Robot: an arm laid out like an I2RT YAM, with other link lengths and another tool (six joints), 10 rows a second.
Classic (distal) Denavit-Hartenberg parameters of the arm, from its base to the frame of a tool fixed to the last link. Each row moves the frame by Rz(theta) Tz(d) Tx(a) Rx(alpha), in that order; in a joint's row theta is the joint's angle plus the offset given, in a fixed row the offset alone. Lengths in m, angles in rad.
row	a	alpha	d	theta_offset
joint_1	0.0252	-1.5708	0.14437	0
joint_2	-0.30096	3.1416	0	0
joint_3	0.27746	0	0	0.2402
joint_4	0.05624	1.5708	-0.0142	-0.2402
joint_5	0	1.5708	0.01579	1.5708
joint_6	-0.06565	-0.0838	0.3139	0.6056
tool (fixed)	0	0	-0.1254	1.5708
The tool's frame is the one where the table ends.
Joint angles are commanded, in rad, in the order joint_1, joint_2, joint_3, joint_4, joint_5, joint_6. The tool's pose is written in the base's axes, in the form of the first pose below.
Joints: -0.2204, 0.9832, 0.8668, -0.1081, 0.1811, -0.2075
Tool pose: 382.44 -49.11 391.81 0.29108 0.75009 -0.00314 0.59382
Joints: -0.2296, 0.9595, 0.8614, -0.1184, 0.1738, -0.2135
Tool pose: 376.05 -49.56 394.51 0.28971 0.74823 -0.00463 0.59682
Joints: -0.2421, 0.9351, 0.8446, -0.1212, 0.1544, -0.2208
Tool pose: 369.94 -48.74 393.20 0.28563 0.74853 -0.00321 0.59842
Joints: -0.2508, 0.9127, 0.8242, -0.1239, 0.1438, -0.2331
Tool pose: 364.43 -48.09 388.88 0.28142 0.75054 -0.00591 0.59787
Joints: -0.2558, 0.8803, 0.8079, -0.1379, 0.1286, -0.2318
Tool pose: 356.50 -44.89 387.90 0.27894 0.75090 -0.00117 0.59861
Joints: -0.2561, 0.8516, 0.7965, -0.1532, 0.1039, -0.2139
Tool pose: 349.77 -38.90 388.72 0.27756 0.75075 0.01400 0.59928
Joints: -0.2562, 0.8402, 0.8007, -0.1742, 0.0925, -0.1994
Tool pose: 346.44 -36.31 390.25 0.27961 0.75161 0.02282 0.59697
